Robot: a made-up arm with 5 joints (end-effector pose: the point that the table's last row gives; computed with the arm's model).
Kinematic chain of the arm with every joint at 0, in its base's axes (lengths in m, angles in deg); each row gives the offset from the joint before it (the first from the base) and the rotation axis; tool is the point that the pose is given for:
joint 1: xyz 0 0 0.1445 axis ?
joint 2: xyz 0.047 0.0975 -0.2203 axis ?
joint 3: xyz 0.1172 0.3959 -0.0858 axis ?
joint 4: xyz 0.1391 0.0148 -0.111 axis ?
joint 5: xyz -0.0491 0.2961 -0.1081 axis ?
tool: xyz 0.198 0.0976 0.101
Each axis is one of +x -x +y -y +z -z.
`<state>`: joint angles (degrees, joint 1 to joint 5).
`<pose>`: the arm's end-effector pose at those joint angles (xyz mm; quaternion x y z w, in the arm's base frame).
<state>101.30 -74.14 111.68 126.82 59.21</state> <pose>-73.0 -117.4 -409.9 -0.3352 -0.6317 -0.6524 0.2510</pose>
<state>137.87 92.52 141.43 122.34 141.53</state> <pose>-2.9 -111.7 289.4 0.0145 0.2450 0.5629 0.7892</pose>
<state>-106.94 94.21 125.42 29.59 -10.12</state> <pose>306.2 267.4 312.9 -0.3260 -0.8207 0.1163 0.4547</pose>
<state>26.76 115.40 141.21 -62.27 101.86</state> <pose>-199.9 184.4 395.5 0.3962 0.1717 0.8856 0.1711</pose>
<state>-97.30 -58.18 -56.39 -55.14 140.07</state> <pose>-76.1 -368.4 -610.7 0.0884 -0.8243 -0.5576 0.0427</pose>
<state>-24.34 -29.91 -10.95 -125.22 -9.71</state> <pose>518.0 473.2 -741.3 0.1080 0.8590 -0.2906 0.4074</pose>
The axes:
joint 1: +z
joint 2: +x
joint 3: +z
joint 4: -y
joint 5: +x

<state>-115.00 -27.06 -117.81 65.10 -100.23</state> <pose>-228.7 -250.5 -148.5 0.1448 -0.6128 0.2152 0.7465</pose>
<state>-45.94 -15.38 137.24 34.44 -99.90</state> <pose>0.6 539.6 -458.7 -0.3996 -0.5671 0.3757 0.6146</pose>
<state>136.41 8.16 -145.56 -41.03 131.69</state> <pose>-285.5 -142.2 -422.4 0.8256 0.0741 -0.3946 0.3964</pose>
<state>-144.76 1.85 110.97 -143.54 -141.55</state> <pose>211.1 -181.7 -156.2 -0.2042 0.3926 0.8212 0.3602</pose>
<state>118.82 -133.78 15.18 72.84 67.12</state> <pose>238.0 421.3 -537.3 0.3716 0.2134 -0.8955 0.1205</pose>
